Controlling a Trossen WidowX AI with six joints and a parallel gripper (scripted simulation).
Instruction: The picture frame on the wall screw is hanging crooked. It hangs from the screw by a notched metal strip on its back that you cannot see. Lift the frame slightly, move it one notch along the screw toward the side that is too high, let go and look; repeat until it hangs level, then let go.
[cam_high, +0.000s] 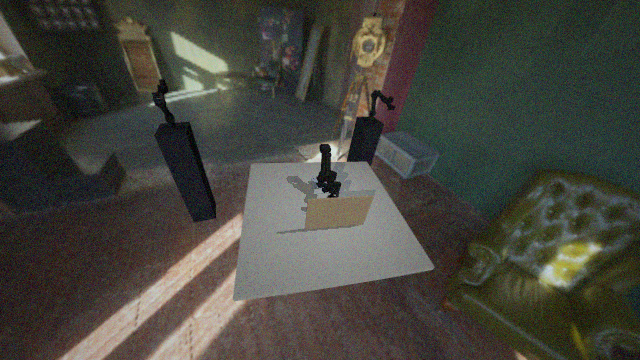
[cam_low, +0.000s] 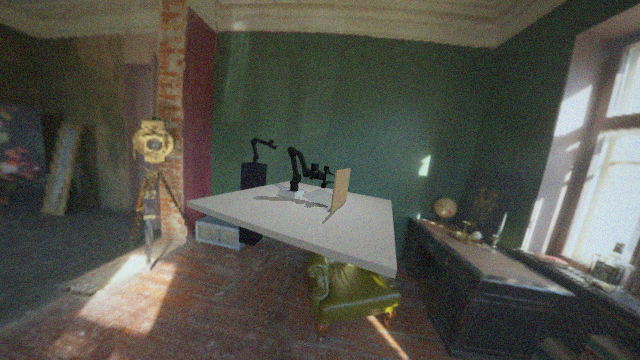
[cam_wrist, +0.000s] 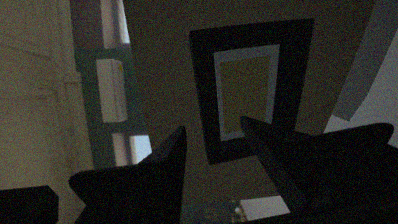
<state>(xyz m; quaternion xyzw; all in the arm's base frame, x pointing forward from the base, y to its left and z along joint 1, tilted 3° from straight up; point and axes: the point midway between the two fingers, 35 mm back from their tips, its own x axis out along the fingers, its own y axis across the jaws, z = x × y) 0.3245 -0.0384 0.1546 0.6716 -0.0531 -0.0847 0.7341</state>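
Now: gripper tip 50 mm short of the picture frame, 20 mm to the left of it and 50 mm above it. Also, from my gripper tip: tan wall panel (60 mm ahead, 10 mm to the right, 60 mm below).
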